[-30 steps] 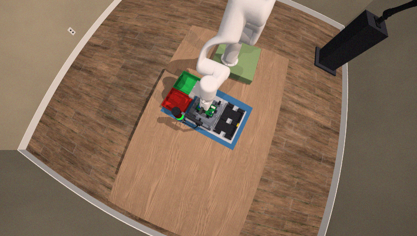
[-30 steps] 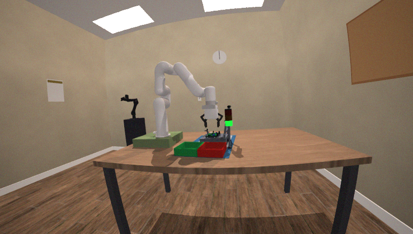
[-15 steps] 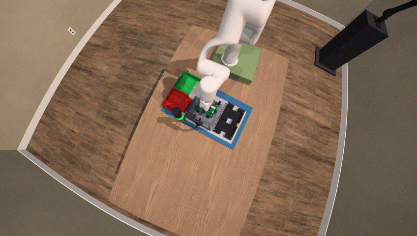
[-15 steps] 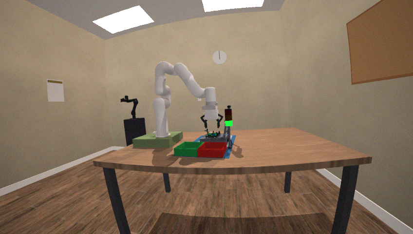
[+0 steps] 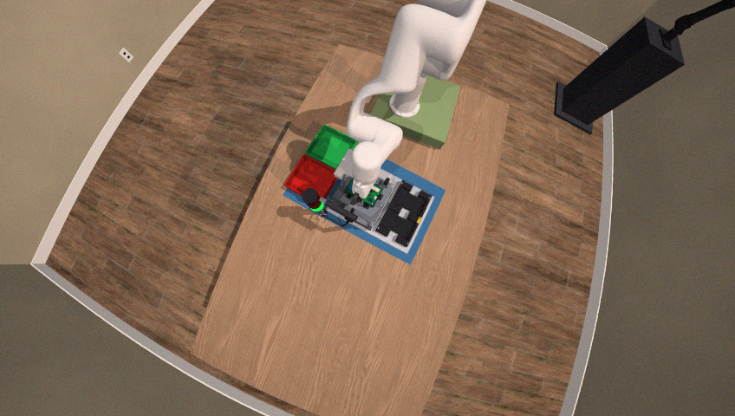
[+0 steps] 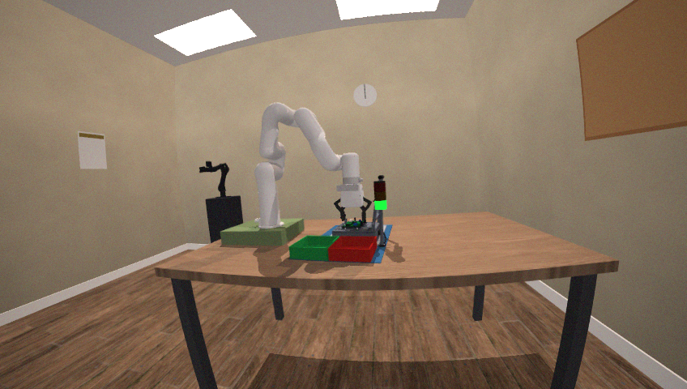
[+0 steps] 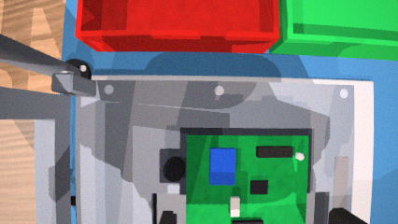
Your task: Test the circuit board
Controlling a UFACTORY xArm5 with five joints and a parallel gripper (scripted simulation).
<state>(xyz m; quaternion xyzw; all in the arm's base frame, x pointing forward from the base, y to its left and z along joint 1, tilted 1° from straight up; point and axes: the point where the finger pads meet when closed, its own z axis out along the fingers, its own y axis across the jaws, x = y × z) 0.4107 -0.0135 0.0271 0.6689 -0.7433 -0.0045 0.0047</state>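
Right now the green circuit board is 2 cm below my hand. The rest, counted from my hand: clear lid 12 cm ahead, 9 cm above, 1 cm to the right; then red bin 20 cm to the right, 8 cm below, 3 cm ahead; then green bin 19 cm to the right, 12 cm behind, 8 cm below.
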